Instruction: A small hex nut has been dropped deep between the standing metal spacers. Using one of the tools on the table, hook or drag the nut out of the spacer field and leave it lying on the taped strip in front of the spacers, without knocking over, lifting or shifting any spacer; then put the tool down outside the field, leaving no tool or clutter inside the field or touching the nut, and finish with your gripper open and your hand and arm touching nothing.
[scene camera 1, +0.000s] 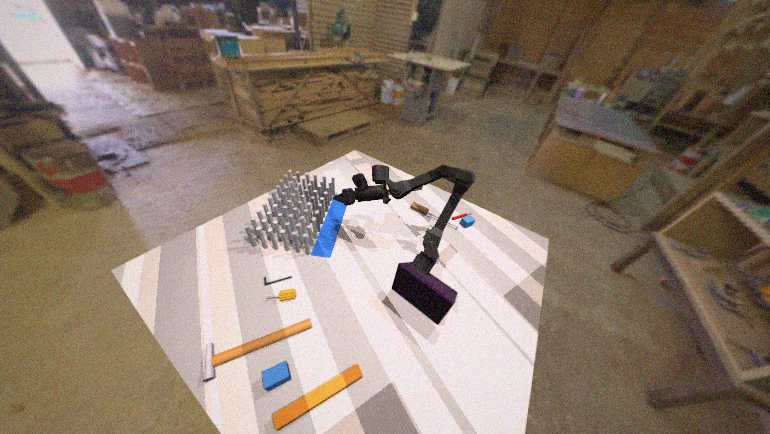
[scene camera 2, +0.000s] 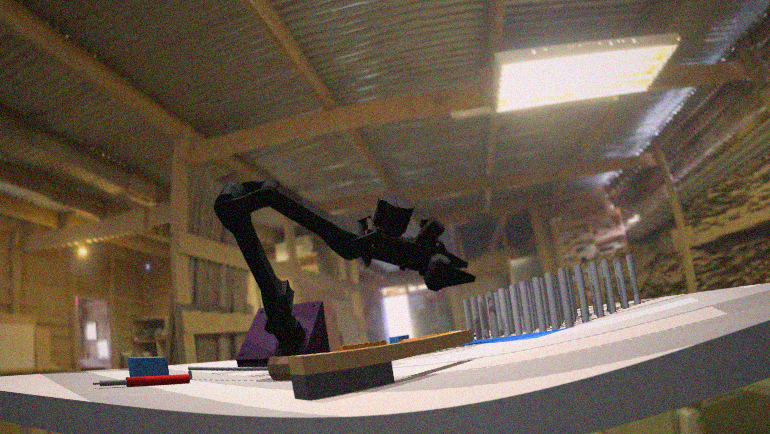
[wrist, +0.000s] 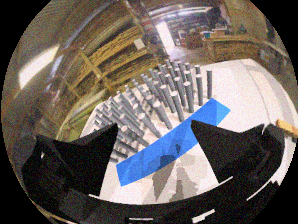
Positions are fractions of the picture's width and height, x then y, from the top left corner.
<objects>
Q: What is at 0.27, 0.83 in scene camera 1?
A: A hammer.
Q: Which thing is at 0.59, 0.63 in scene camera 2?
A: My gripper.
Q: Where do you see a blue taped strip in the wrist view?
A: At 0.59, 0.64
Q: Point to a blue taped strip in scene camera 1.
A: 0.42, 0.57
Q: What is my gripper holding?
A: Nothing.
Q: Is my gripper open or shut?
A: Open.
</objects>
